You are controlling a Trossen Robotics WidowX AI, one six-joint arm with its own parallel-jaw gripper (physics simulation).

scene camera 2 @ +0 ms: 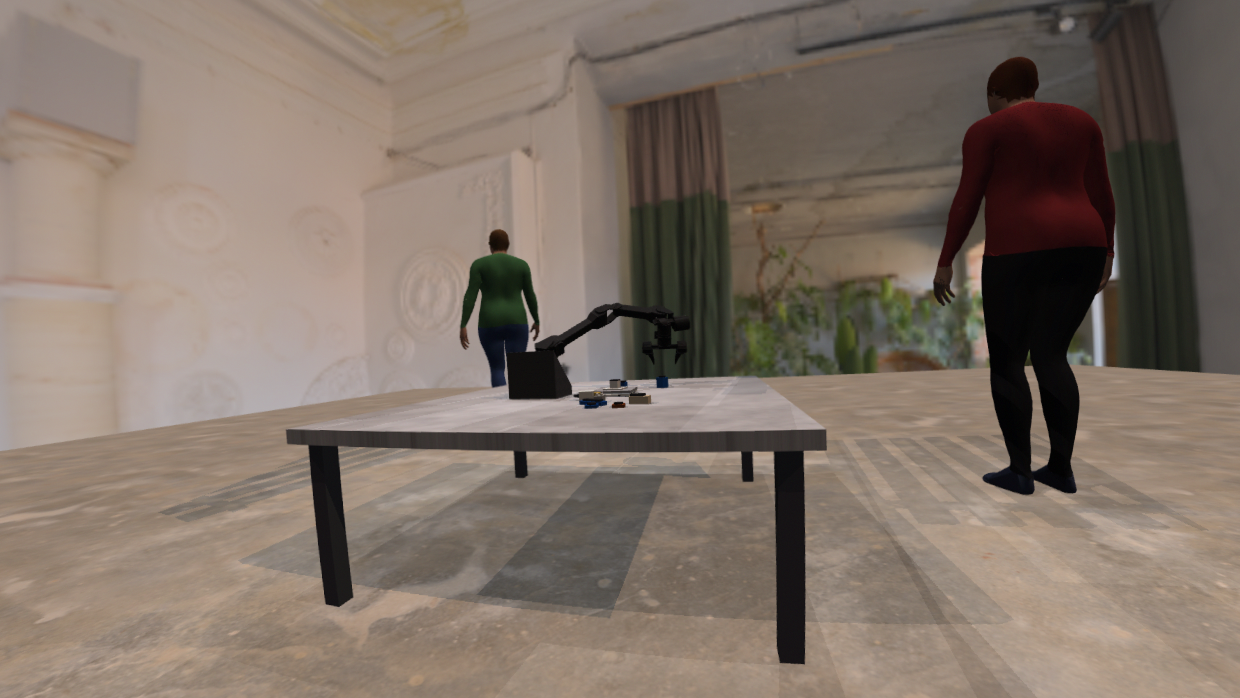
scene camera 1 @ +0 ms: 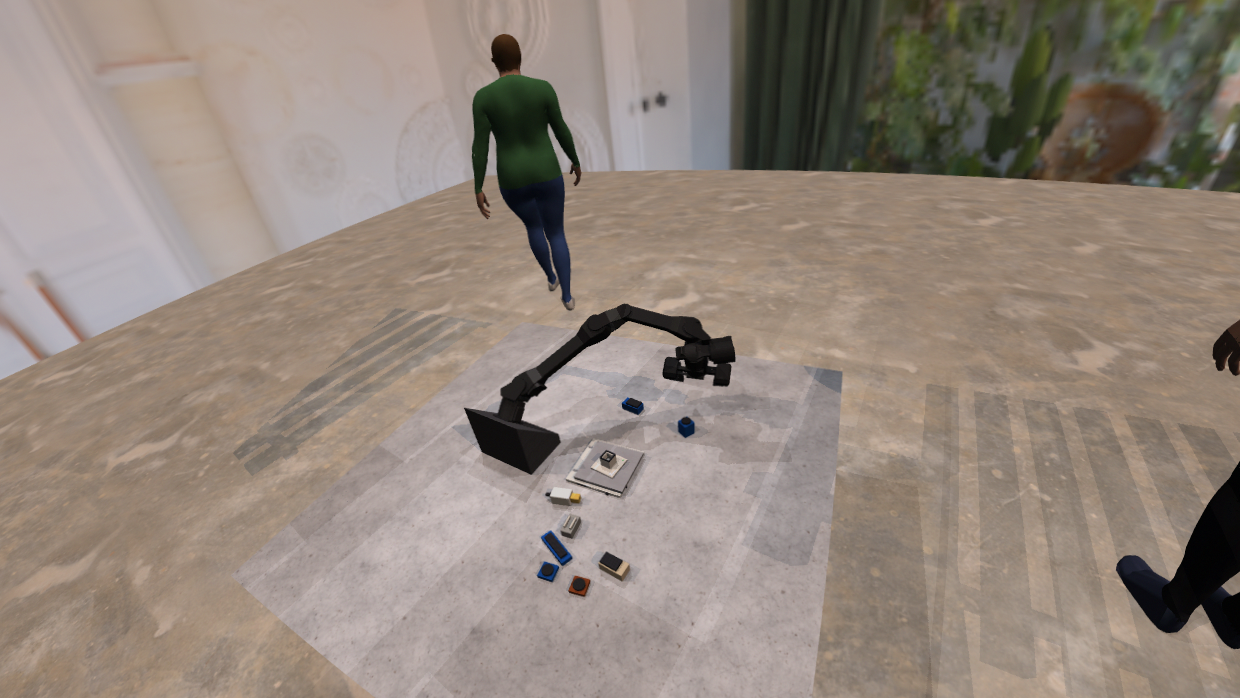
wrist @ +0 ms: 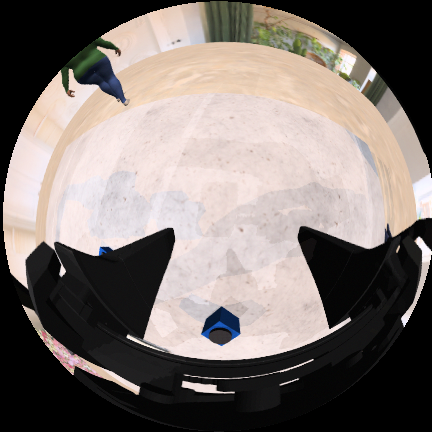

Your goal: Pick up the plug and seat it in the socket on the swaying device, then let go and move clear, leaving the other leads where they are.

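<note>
My gripper [scene camera 1: 696,374] [scene camera 2: 664,357] [wrist: 238,233] is open and empty, high above the table. A blue cube with a dark round top [scene camera 1: 685,426] [scene camera 2: 662,381] [wrist: 221,325] stands on the table below it, low centre in the wrist view. The device is a stack of flat plates [scene camera 1: 631,459] near the arm's base, with a small dark-rimmed socket box [scene camera 1: 608,457] [scene camera 2: 615,383] on top. A white connector with a yellow end [scene camera 1: 564,496] lies beside the stack and looks like a plug, but I cannot tell for certain which piece is the plug.
A blue block with a dark top [scene camera 1: 632,404] [wrist: 104,251] lies left of the cube. A grey block [scene camera 1: 570,524], a blue bar [scene camera 1: 556,547], a blue square [scene camera 1: 547,571], a red square [scene camera 1: 579,585] and a tan block [scene camera 1: 614,565] lie beyond the connector. Two people stand off the table.
</note>
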